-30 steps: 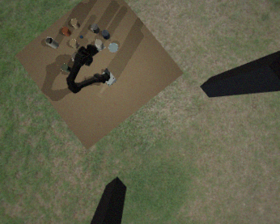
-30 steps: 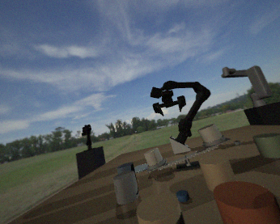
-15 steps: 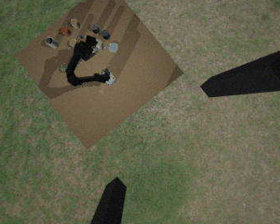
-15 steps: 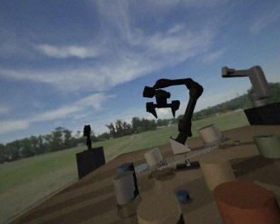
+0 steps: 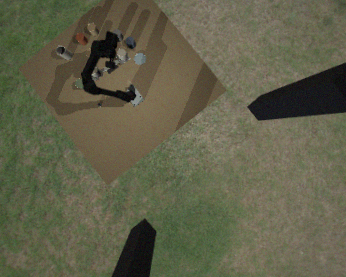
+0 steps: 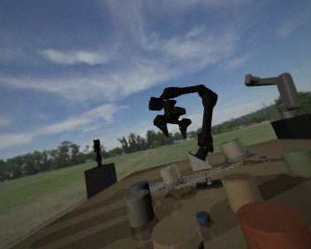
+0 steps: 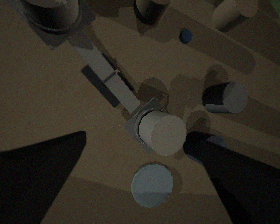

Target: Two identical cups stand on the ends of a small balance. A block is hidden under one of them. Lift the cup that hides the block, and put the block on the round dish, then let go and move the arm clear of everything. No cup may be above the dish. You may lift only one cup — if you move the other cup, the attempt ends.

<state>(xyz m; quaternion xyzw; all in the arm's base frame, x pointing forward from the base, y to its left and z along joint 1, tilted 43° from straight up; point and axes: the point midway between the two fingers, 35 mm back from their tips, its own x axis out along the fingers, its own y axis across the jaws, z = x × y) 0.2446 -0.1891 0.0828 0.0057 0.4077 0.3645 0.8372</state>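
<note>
My gripper tip is now 4 cm short of the grey block, 6 cm to the left of it and 16 cm above it. From my gripper tip the other things lie so: grey cylinder (22 cm ahead, 15 cm to the right, 16 cm below); small blue disc (26 cm ahead, 2 cm to the left, 19 cm below); round pale blue dish (5 cm behind, 16 cm to the right, 20 cm below).
</note>
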